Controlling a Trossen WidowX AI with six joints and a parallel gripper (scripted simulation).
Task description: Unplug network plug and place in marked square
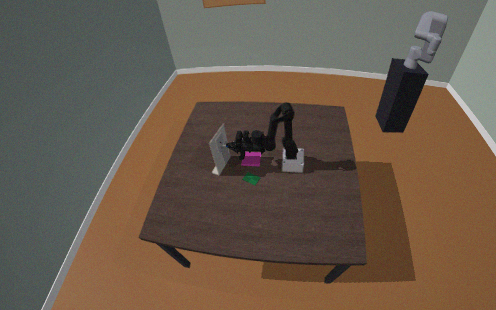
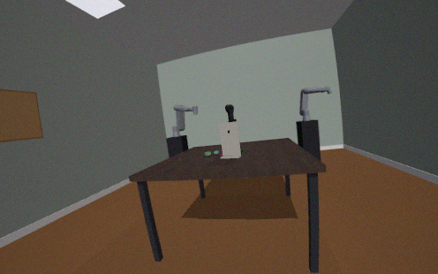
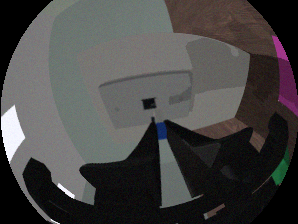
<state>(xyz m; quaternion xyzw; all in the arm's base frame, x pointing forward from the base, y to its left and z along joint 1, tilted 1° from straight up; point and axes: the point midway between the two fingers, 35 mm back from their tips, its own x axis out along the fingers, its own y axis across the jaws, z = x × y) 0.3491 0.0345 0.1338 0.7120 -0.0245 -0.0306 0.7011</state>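
Right now the magenta marked square is 13 cm behind my gripper tip, 7 cm to the right of it and 21 cm below it. From my gripper tip the other things lie so: plug right at my gripper tip; white upright panel 5 cm ahead, 2 cm to the right, 8 cm below.
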